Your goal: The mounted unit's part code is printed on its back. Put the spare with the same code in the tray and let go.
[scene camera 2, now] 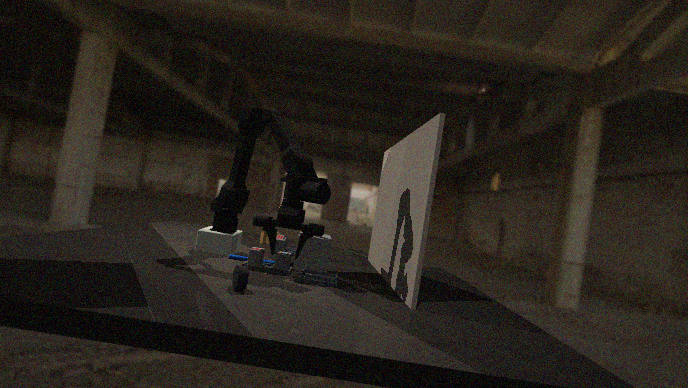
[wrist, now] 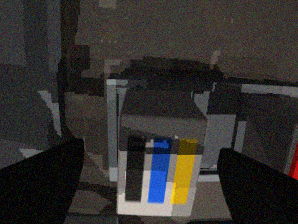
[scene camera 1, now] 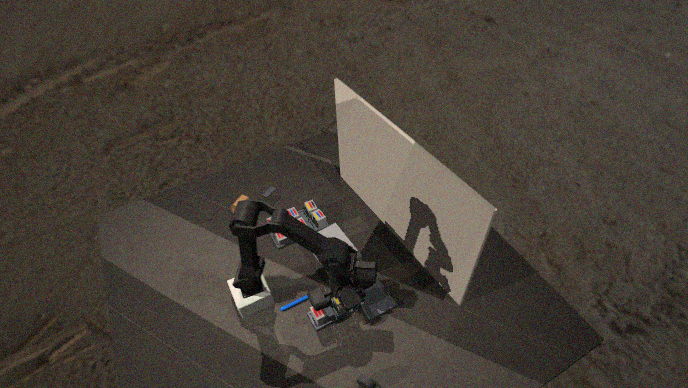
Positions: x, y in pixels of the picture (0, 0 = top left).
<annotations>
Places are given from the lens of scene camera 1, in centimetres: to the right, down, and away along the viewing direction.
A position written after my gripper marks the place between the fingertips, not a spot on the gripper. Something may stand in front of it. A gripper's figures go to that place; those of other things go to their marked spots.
my gripper [scene camera 1: 341, 302]: -1, 33, 120
dark tray [scene camera 1: 377, 301]: 10, 34, 124
tall white panel [scene camera 1: 443, 222]: 28, 8, 110
The marked spots on the dark tray and the tall white panel are 34 cm apart.
</annotations>
